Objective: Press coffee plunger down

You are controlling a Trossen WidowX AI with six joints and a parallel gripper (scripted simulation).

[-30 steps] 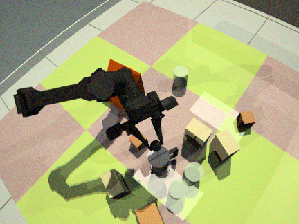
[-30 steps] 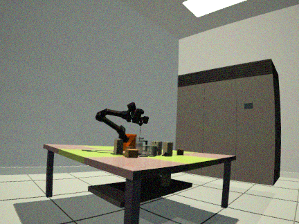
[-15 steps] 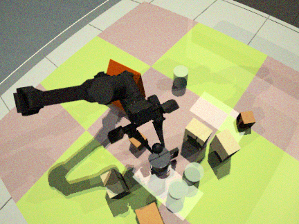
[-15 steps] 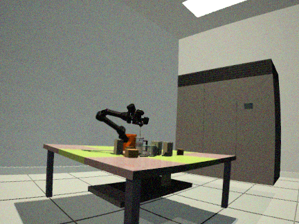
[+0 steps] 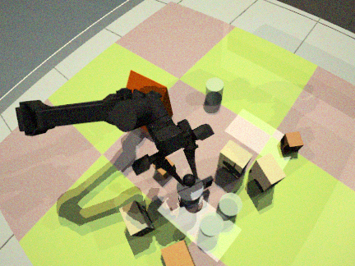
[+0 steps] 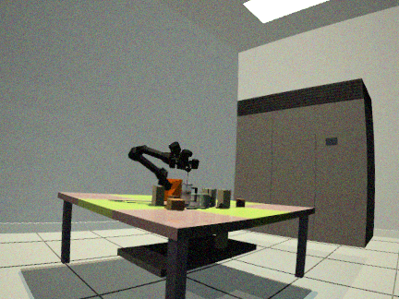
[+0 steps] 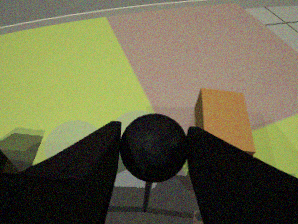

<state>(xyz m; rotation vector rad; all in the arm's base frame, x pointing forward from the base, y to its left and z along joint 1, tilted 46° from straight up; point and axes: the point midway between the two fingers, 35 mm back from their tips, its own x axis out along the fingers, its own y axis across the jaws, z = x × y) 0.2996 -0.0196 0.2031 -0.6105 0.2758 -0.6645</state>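
Right now my gripper tip is 11 cm above the coffee press and 2 cm to the right of it.
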